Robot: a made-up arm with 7 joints.
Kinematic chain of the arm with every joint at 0, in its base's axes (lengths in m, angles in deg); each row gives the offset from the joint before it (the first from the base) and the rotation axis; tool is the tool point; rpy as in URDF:
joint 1: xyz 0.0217 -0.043 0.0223 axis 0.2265 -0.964 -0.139
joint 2: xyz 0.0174 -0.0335 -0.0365 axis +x
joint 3: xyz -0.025 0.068 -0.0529 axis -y
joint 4: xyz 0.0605 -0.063 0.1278 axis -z
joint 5: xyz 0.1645 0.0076 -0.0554 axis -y
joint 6: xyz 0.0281 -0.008 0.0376 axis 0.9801 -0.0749 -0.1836
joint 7: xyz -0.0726 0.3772 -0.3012 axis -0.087 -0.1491 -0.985
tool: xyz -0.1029 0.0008 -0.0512 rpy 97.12 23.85 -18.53
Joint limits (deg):
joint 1: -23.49..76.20
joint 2: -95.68..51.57
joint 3: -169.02..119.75
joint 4: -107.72..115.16
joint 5: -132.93..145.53
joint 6: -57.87..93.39
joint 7: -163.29..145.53
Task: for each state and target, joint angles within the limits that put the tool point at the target. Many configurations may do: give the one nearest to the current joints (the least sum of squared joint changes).
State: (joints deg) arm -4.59 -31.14 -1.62 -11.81 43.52 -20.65 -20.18
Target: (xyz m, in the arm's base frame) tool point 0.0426 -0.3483 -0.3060
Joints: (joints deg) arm -6.09 -44.22 2.83 -12.74 -0.03 -39.74 -32.47
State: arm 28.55 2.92 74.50 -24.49 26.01 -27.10 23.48
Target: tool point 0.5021 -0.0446 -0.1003
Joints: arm 17.44 -8.96 56.10 -24.41 11.66 -43.60 24.41
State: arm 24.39 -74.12 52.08 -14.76 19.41 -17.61 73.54
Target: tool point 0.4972 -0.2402 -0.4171
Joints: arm 16.76 -87.38 31.52 -25.63 38.03 -12.20 78.53
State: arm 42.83 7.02 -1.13 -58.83 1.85 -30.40 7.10
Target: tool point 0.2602 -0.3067 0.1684
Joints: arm 67.97 -7.18 46.83 -81.58 -17.64 -57.87 -17.45
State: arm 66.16 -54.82 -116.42 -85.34 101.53 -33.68 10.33
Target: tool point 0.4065 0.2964 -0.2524
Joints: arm 62.43 -76.14 -115.72 -91.67 76.70 -22.69 -7.73
